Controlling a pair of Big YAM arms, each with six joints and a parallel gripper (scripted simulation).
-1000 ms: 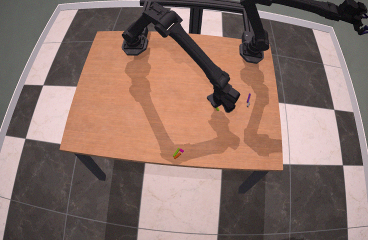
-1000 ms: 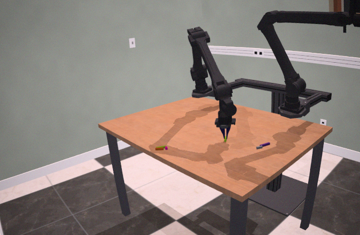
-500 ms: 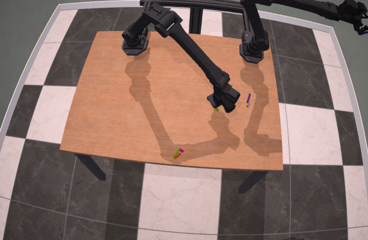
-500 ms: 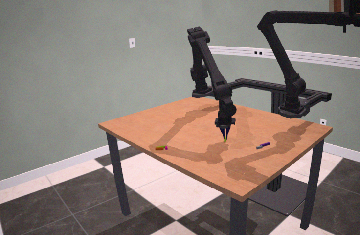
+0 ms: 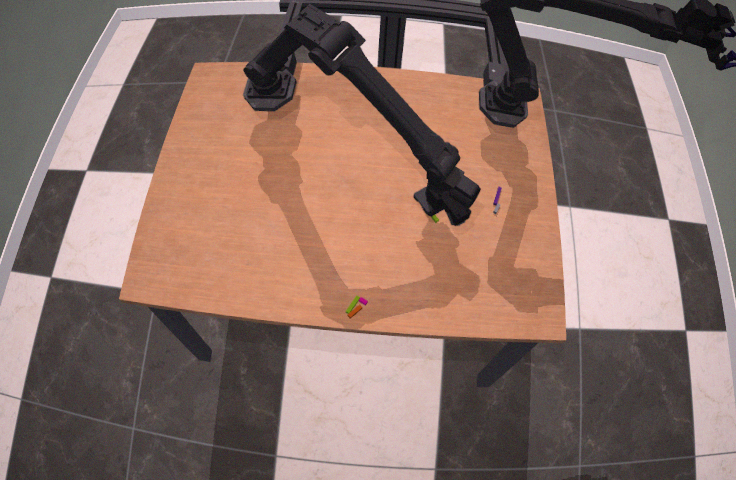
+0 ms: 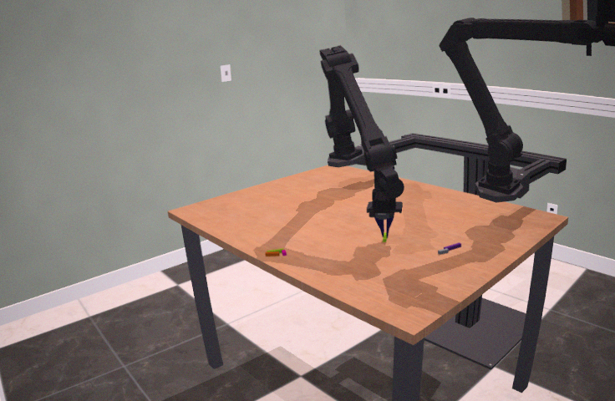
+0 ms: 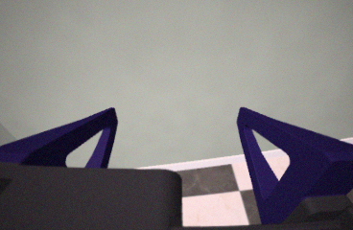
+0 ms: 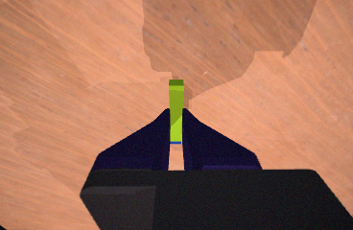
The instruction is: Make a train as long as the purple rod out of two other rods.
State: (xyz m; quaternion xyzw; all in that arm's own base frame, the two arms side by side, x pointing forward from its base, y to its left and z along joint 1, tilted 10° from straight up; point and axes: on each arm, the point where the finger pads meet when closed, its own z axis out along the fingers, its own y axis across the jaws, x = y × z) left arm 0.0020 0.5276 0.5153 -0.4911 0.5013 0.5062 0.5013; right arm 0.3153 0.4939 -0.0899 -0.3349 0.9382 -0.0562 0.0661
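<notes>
My right hand is 3 cm past the blue rod, 2 cm to the left of it and 2 cm above it. Round my right hand: purple rod (19 cm to the left, 8 cm behind, 2 cm below); then grey rod (19 cm to the left, 4 cm behind, 2 cm below); then magenta rod (25 cm ahead, 17 cm to the right, 2 cm below).
</notes>
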